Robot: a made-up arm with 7 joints.
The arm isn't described. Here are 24 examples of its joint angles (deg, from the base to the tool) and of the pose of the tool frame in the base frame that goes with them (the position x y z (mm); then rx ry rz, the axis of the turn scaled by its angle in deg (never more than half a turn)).
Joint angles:
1: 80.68 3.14 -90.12 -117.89 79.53 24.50 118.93
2: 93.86 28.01 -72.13 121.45 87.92 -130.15 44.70
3: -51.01 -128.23 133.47 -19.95 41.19 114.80 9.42
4: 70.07 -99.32 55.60 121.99 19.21 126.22 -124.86
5: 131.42 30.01 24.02 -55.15 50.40 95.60 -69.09
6: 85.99 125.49 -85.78 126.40 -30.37 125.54 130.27
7: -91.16 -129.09 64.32 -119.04 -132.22 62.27 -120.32
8: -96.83 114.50 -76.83 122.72 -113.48 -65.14 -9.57
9: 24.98 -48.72 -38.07 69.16 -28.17 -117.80 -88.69
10: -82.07 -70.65 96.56 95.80 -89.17 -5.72 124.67
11: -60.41 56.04 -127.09 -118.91 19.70 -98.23 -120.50
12: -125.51 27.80 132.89 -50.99 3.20 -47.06 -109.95
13: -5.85 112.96 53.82 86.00 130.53 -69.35 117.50
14: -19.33 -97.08 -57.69 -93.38 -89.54 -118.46 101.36
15: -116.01 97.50 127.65 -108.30 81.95 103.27 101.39
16: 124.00 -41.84 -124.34 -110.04 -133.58 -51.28 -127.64
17: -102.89 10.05 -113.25 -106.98 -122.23 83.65 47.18
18: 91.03 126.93 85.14 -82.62 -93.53 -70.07 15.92
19: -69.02 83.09 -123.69 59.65 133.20 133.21 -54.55
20: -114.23 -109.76 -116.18 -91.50 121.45 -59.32 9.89
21: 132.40 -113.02 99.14 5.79 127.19 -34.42 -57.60
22: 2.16 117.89 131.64 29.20 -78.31 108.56 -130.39
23: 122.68 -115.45 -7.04 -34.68 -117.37 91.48 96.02
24: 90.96 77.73 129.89 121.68 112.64 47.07 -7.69
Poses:
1: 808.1 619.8 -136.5 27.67 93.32 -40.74
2: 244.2 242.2 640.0 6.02 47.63 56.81
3: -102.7 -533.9 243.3 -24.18 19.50 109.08
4: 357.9 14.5 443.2 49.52 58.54 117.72
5: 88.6 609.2 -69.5 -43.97 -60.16 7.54
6: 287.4 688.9 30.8 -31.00 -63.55 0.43
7: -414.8 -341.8 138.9 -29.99 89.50 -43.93
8: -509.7 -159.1 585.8 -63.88 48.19 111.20
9: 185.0 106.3 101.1 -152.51 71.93 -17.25
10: -629.8 -618.0 663.3 121.91 -81.16 -73.18
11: -170.8 -225.0 -299.3 86.51 -84.63 121.97
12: -257.5 -153.3 165.0 -66.31 -74.86 116.53
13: 477.2 244.7 -173.9 -6.92 -50.19 -33.26
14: -107.2 -263.2 344.4 -37.16 37.95 33.72
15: -343.7 -258.5 -179.8 -149.94 20.05 -76.96
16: -227.4 584.7 99.4 -148.09 4.02 -30.73
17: -297.6 -178.4 -255.2 -64.38 77.33 -42.98
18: 292.2 805.8 205.0 -74.73 95.03 47.22
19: -169.3 -733.8 -12.0 -111.49 -31.21 -127.59
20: -481.4 -429.9 683.1 39.42 10.71 -154.40
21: 258.8 327.9 -44.6 6.63 156.72 11.45
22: 380.6 -593.6 59.2 165.71 -2.18 -58.03
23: 225.6 544.5 452.2 56.06 5.00 -25.96
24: 641.9 232.9 -96.5 70.53 67.82 -21.97
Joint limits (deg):
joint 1: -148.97..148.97
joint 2: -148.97..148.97
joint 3: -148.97..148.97
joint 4: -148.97..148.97
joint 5: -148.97..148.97
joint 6: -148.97..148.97
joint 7: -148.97..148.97
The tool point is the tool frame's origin. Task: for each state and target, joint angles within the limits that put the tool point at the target. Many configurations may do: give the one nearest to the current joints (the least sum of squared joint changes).
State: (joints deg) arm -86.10 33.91 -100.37 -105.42 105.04 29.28 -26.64
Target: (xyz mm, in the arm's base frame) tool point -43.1 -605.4 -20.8
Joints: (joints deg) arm -74.19 23.11 -105.60 -92.02 100.68 34.09 -21.94
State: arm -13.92 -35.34 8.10 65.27 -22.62 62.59 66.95
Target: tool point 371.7 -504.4 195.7
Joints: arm 18.48 -32.27 -7.85 40.27 -31.99 96.56 71.83
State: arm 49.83 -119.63 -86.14 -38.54 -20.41 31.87 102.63
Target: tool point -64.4 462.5 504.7
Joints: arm 95.15 -97.84 -132.66 -58.64 -44.82 22.31 116.53
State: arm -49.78 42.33 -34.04 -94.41 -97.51 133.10 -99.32
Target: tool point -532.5 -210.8 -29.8
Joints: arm -118.33 70.77 -36.06 -114.63 -78.32 108.20 -99.00
